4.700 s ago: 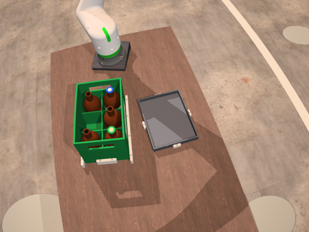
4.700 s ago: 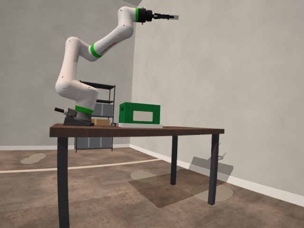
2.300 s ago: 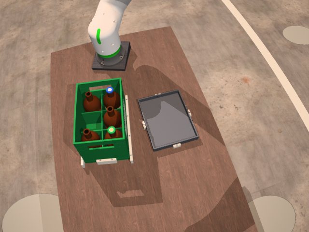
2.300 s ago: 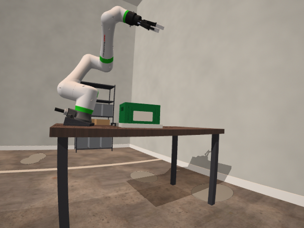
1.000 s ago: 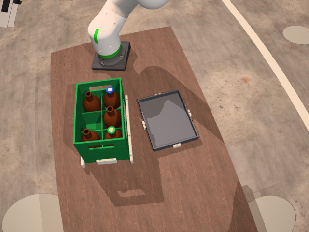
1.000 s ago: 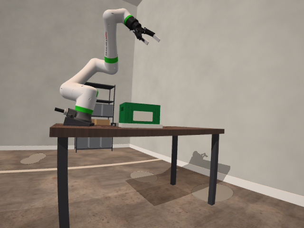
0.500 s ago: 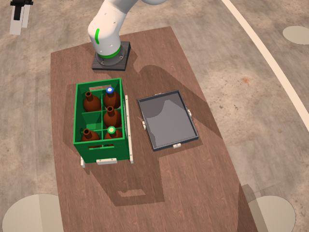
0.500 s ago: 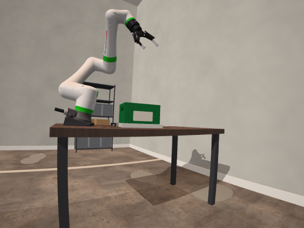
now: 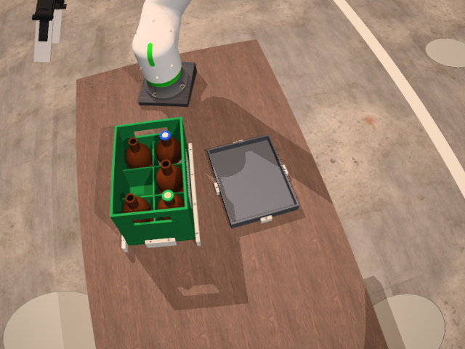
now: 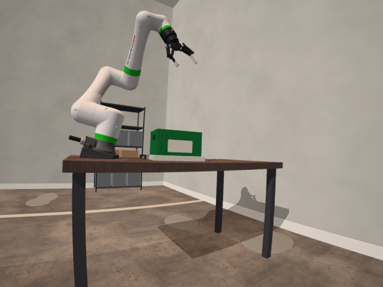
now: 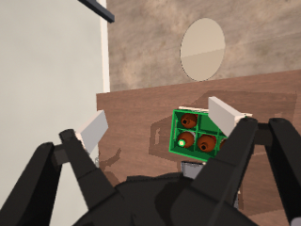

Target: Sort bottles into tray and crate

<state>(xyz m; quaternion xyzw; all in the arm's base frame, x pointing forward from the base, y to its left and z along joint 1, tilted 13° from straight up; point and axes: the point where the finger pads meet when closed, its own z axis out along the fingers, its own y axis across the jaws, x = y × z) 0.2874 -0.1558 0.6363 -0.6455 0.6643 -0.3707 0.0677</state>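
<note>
My gripper is now 500 mm above the green crate and 110 mm to the right of it. From my hand the other things lie so: grey tray: 580 mm below, 370 mm to the left, 20 mm ahead; then capped brown bottle: 500 mm below, 140 mm to the left, 100 mm ahead.
</note>
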